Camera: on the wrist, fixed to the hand. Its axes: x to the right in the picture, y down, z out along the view.
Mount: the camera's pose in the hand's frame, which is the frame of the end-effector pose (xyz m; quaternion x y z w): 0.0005 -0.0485 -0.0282 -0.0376 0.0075 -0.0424 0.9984
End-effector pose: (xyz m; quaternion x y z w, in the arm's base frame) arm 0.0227 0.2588 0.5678 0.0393 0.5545 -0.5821 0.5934
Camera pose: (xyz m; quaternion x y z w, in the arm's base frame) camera -0.0303 0.2625 0.5857 -0.0022 0.5816 -0.5852 0.5651
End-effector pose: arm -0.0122 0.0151 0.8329 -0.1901 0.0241 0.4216 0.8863
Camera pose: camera 0.0281 -0.0224 0.8220 -0.2273 0.0068 0.3828 0.8954
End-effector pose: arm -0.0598 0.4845 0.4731 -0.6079 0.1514 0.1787 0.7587
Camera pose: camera -0.0376 0.4474 0.5089 -0.6432 0.1243 0.1474 0.7410
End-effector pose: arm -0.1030 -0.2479 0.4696 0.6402 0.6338 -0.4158 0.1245
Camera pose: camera -0.1369 -0.2202 0.5047 0.6107 0.6765 -0.3918 0.1260
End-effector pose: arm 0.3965 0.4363 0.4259 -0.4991 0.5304 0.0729 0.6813
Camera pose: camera 0.4089 0.3909 0.4565 -0.5470 0.5108 0.0601 0.6606
